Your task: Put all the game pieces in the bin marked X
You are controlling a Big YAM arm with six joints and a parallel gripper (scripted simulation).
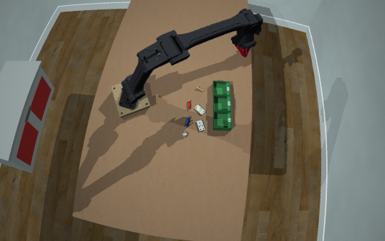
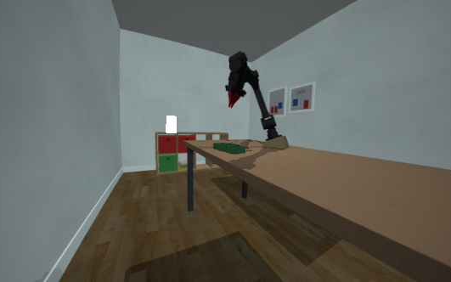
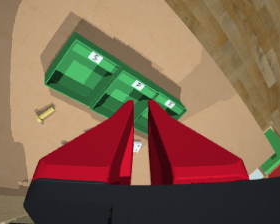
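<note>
The green bin lies 240 mm below my hand, 150 mm to the right of it and 60 mm behind it. Round my hand: white domino-like piece 280 mm to the right, 250 mm below, 130 mm behind; then small red piece 250 mm below, 210 mm behind, 180 mm to the right; then brass part 250 mm below, 180 mm behind, 80 mm to the right.
</note>
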